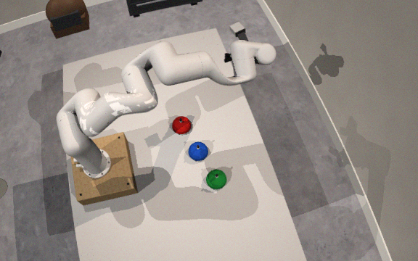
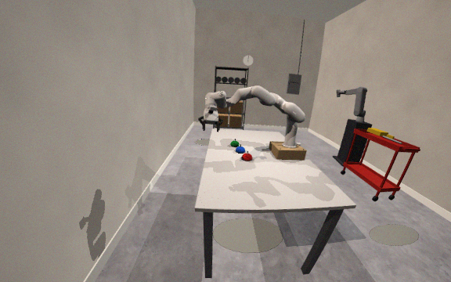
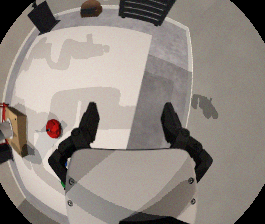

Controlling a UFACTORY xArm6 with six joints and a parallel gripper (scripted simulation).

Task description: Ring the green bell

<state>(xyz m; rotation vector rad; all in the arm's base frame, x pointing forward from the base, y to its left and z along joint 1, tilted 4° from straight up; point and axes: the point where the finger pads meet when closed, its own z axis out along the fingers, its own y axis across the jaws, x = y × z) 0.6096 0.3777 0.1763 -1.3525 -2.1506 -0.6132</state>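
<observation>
The green bell is 130 mm behind my hand, 440 mm to the right of it and 230 mm below it. From my hand the other things lie so: red bell (250 mm behind, 180 mm to the right, 230 mm below); then blue bell (190 mm behind, 310 mm to the right, 230 mm below).
</observation>
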